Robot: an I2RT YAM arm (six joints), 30 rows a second.
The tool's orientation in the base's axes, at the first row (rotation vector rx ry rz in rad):
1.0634, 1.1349, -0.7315
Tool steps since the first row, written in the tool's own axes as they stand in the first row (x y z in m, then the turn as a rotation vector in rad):
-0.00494, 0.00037, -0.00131, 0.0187, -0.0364, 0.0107
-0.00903, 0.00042, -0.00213, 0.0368, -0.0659, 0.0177
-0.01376, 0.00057, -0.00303, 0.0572, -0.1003, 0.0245
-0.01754, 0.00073, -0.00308, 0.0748, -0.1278, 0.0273
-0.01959, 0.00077, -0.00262, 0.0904, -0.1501, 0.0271
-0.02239, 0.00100, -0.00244, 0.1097, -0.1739, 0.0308
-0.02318, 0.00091, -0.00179, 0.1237, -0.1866, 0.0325
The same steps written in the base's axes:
-0.00157, 0.00112, 0.00475, -0.0232, -0.0220, -0.0278
-0.00301, 0.00171, 0.00862, -0.0417, -0.0380, -0.0532
-0.00457, 0.00237, 0.01313, -0.0639, -0.0556, -0.0822
-0.00555, 0.00230, 0.01678, -0.0823, -0.0670, -0.1068
-0.00595, 0.00178, 0.01878, -0.0977, -0.0740, -0.1282
-0.00650, 0.00156, 0.02153, -0.1119, -0.0849, -0.1533
-0.00658, 0.00089, 0.02230, -0.1185, -0.0903, -0.1702

